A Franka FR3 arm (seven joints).
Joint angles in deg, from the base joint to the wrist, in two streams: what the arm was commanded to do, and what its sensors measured. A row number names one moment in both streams.
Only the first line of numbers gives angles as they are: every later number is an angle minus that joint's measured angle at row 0.
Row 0, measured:
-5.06, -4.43, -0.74, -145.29, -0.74, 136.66, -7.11
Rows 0 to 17, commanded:
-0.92, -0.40, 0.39, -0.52, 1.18, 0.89, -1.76
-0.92, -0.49, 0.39, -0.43, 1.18, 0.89, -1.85
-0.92, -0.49, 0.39, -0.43, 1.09, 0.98, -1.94
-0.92, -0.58, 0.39, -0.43, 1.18, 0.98, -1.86
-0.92, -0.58, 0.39, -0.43, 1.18, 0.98, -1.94
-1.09, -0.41, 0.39, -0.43, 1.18, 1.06, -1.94
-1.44, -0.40, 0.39, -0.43, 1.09, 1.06, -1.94
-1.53, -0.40, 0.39, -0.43, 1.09, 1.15, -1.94
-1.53, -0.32, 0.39, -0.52, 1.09, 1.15, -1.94
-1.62, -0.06, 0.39, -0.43, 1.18, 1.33, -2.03
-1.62, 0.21, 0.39, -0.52, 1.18, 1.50, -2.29
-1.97, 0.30, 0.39, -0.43, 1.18, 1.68, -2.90
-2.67, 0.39, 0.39, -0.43, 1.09, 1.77, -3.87
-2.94, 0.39, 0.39, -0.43, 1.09, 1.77, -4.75
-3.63, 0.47, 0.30, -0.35, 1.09, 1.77, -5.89
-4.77, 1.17, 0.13, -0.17, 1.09, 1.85, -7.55
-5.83, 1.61, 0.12, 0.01, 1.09, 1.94, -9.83
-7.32, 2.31, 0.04, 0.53, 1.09, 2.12, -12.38
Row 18, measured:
-2.68, -0.87, -0.17, 0.10, 0.04, 0.01, -4.84
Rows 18 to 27, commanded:
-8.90, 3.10, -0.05, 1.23, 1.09, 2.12, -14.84
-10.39, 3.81, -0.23, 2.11, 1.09, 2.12, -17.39
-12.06, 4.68, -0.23, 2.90, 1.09, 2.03, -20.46
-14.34, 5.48, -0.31, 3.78, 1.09, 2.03, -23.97
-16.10, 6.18, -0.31, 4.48, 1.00, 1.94, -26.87
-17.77, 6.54, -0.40, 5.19, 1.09, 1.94, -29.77
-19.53, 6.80, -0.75, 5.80, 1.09, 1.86, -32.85
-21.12, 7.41, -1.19, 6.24, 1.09, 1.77, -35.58
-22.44, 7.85, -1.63, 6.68, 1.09, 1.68, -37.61
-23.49, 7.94, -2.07, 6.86, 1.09, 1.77, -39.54
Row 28, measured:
-19.38, 3.93, -1.19, 5.45, 0.24, 0.79, -32.86
